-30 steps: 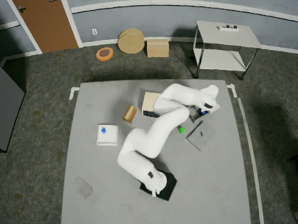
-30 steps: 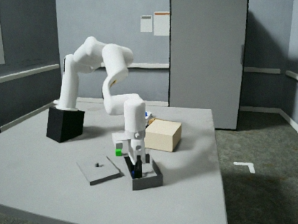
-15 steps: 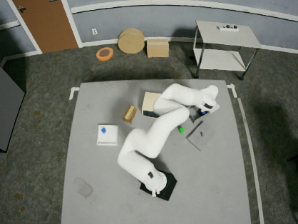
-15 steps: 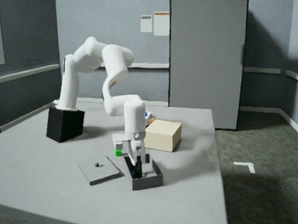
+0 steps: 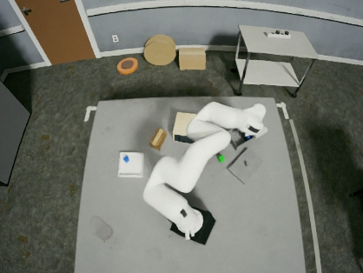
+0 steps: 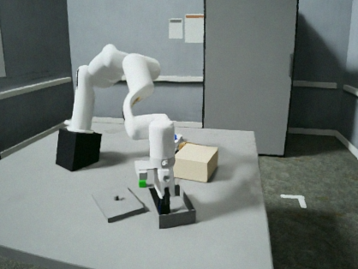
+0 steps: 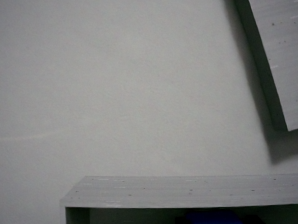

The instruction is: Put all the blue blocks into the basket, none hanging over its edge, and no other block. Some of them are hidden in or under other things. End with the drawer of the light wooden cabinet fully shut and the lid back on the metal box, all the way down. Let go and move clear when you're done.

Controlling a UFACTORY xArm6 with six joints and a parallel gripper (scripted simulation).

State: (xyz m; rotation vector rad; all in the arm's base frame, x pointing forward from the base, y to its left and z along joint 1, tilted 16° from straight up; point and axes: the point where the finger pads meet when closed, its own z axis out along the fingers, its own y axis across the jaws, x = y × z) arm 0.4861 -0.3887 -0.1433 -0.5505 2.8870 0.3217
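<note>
Right now the metal box is 2 cm ahead of my hand, 3 cm to the left of it and 1 cm below it. Round my hand: lid: 18 cm behind, 5 cm to the left, 2 cm below; light wooden cabinet: 8 cm ahead, 35 cm to the left, 1 cm above; green block: 12 cm behind, 19 cm to the left, 2 cm below.
</note>
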